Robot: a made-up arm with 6 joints.
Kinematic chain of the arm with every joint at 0, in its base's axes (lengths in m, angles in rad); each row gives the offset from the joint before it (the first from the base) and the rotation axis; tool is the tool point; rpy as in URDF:
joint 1: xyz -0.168 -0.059 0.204 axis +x
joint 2: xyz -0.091 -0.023 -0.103 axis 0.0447 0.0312 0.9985
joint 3: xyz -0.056 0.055 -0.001 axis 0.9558 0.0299 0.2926
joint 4: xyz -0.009 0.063 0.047 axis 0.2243 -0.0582 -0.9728
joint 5: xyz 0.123 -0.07 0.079 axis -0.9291 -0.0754 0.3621
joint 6: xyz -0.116 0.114 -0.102 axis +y
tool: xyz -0.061 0.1 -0.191 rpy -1.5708 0 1.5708
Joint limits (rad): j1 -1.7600..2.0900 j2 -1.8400..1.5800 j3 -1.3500..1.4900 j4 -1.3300..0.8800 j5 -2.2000..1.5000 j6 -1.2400..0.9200
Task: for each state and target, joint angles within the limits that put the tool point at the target. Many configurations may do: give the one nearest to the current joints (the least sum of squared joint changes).
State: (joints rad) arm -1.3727 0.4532 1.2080 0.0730 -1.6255 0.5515
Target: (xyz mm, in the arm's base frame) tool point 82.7 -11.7 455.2
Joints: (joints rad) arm -1.2335 0.6816 1.4900 0.2932 -1.8967 0.5369
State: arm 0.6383 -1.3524 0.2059 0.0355 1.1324 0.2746
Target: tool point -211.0 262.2 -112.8
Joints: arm 0.3092 -1.7752 0.9056 0.6728 1.4041 0.1339
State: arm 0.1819 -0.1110 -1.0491 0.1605 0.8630 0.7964
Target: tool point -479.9 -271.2 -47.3
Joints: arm -0.1031 0.5314 -1.0592 0.6307 0.8612 0.5937
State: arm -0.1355 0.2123 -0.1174 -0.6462 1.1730 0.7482
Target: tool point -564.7 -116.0 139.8
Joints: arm -0.0773 -0.3860 -0.5665 0.0520 1.3391 0.9200
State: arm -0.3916 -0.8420 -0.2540 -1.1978 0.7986 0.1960
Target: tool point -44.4 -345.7 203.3
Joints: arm -0.4785 -0.7848 -0.0997 -1.3300 1.4313 -0.0494
